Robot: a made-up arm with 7 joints. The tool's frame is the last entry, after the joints.
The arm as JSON. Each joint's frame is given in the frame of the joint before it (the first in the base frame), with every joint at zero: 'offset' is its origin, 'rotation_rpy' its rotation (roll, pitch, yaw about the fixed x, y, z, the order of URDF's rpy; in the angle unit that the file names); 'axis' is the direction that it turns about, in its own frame. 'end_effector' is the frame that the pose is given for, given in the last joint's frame.
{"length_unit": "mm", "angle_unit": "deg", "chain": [
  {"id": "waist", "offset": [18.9, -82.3, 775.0], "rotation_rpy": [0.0, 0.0, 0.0], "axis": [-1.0, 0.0, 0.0]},
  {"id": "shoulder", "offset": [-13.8, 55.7, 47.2], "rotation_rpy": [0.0, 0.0, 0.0], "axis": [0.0, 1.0, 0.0]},
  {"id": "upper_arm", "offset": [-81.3, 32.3, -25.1], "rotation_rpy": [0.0, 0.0, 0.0], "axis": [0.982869, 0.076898, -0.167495]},
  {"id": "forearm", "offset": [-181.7, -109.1, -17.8], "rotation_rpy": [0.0, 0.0, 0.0], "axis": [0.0, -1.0, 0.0]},
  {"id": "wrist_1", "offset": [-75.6, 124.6, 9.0], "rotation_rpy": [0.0, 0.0, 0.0], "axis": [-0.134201, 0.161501, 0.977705]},
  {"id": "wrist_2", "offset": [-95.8, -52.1, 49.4], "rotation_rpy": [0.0, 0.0, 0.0], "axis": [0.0, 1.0, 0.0]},
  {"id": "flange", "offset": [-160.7, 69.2, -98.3], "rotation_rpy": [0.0, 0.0, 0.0], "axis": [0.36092, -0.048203, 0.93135]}
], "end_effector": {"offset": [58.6, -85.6, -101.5], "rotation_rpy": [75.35, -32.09, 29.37]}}
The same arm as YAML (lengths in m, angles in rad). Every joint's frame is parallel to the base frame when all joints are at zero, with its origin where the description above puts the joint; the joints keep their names.
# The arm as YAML. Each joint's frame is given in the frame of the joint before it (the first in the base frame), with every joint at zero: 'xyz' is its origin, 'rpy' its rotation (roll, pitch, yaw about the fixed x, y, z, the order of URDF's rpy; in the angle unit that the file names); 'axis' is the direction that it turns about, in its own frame. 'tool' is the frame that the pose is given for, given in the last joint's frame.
units:
  length: m
  angle: rad
joints:
  - name: waist
    type: revolute
    origin:
      xyz: [0.0189, -0.0823, 0.775]
      rpy: [0.0, 0.0, 0.0]
    axis: [-1.0, 0.0, 0.0]
  - name: shoulder
    type: revolute
    origin:
      xyz: [-0.0138, 0.0557, 0.0472]
      rpy: [0.0, 0.0, 0.0]
    axis: [0.0, 1.0, 0.0]
  - name: upper_arm
    type: revolute
    origin:
      xyz: [-0.0813, 0.0323, -0.0251]
      rpy: [0.0, 0.0, 0.0]
    axis: [0.982869, 0.076898, -0.167495]
  - name: forearm
    type: revolute
    origin:
      xyz: [-0.1817, -0.1091, -0.0178]
      rpy: [0.0, 0.0, 0.0]
    axis: [0.0, -1.0, 0.0]
  - name: wrist_1
    type: revolute
    origin:
      xyz: [-0.0756, 0.1246, 0.009]
      rpy: [0.0, 0.0, 0.0]
    axis: [-0.134201, 0.161501, 0.977705]
  - name: wrist_2
    type: revolute
    origin:
      xyz: [-0.0958, -0.0521, 0.0494]
      rpy: [0.0, 0.0, 0.0]
    axis: [0.0, 1.0, 0.0]
  - name: flange
    type: revolute
    origin:
      xyz: [-0.1607, 0.0692, -0.0983]
      rpy: [0.0, 0.0, 0.0]
    axis: [0.360886, -0.048198, 0.931364]
tool:
  origin:
    xyz: [0.0586, -0.0856, -0.1015]
    rpy: [1.3151, -0.5601, 0.5126]

